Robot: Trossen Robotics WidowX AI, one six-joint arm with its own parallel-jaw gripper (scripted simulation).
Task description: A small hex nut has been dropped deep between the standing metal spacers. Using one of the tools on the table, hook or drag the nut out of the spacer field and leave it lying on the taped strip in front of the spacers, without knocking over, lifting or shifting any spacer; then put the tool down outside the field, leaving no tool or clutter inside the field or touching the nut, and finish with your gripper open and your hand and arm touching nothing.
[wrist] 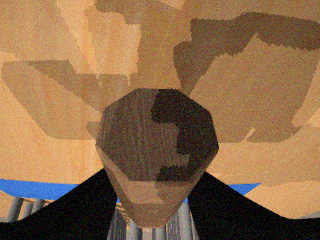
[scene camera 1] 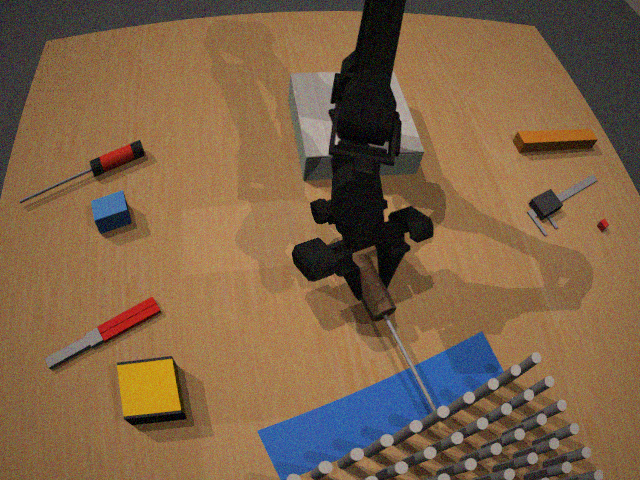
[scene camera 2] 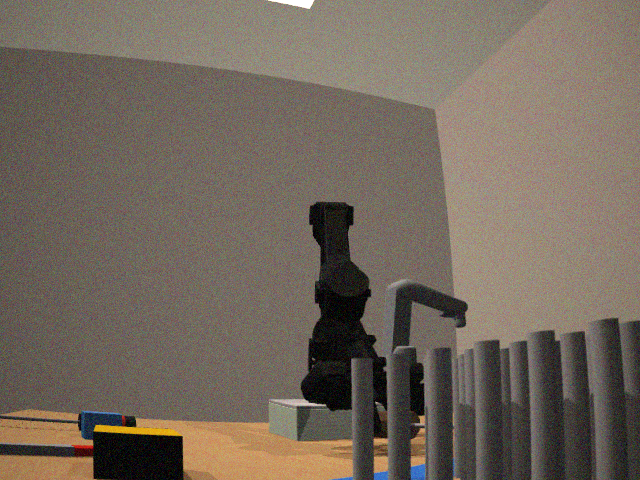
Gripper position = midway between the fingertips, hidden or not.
In view: the gripper [scene camera 1: 371,294], a yellow block [scene camera 1: 150,390], an orange bar [scene camera 1: 526,141], a blue cube [scene camera 1: 110,212], a red-handled screwdriver [scene camera 1: 133,151] and a dark-headed tool [scene camera 1: 543,205].
The blue cube also shows in scene camera 2 [scene camera 2: 89,420]. The gripper is seen too in the wrist view [wrist: 152,169] and in scene camera 2 [scene camera 2: 390,430]. The wrist view misses the yellow block: it is out of frame. The wrist view misses the orange bar: it is out of frame.
